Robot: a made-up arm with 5 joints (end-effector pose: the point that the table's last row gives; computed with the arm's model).
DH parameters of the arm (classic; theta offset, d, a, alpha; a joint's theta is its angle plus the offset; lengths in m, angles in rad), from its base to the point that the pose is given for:
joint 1: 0 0.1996 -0.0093 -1.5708
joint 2: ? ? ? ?
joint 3: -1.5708 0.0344 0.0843 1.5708
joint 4: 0.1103 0 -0.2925 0
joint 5: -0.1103 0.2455 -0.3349 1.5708
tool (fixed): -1.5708 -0.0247 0 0
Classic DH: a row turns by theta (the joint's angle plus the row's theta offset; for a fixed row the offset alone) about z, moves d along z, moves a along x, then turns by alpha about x.
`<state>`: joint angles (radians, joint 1 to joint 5).
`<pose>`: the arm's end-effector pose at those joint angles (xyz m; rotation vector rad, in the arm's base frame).
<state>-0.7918 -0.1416 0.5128 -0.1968 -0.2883</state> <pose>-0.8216 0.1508 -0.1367 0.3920 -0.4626 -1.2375</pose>
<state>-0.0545 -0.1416 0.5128 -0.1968 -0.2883</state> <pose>-0.7096 -0.4407 -0.1367 0.5037 -0.2747 -0.5219</pose>
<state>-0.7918 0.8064 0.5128 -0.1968 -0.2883</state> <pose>-0.8159 0.1450 0.5519 0.5097 0.5422 -1.4172</pose>
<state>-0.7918 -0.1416 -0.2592 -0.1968 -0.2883</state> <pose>-0.7462 -0.2533 -0.0882 0.4011 -0.2497 -0.4896</pose>
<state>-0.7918 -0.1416 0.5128 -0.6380 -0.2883</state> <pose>-0.6627 0.1659 -0.3512 0.7653 -0.7383 -1.1310</pose>
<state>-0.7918 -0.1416 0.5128 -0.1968 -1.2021</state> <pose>-0.5641 0.2022 -0.2739 1.1595 -1.0225 -0.9644</pose>
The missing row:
joint 2: 0 -0.1706 -0.2607 -1.5708
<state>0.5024 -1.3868 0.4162 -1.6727 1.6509</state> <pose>0.3524 -0.1512 -0.4434 0.6338 -1.2440 0.0856</pose>
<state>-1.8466 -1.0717 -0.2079 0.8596 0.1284</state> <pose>-0.3090 0.7484 0.0380 -1.7517 0.1728 -1.7921</pose>
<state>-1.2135 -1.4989 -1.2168 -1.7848 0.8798</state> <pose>-0.1988 -0.6860 -0.1205 -0.5194 -0.4347 0.2141</pose>
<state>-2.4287 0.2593 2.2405 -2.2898 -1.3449</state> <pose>-0.4050 0.0599 0.0289 -1.9134 -2.0790 0.1431</pose>
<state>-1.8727 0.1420 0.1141 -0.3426 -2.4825</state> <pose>0.1377 0.5023 0.0883 1.6822 -2.5196 -0.5432</pose>
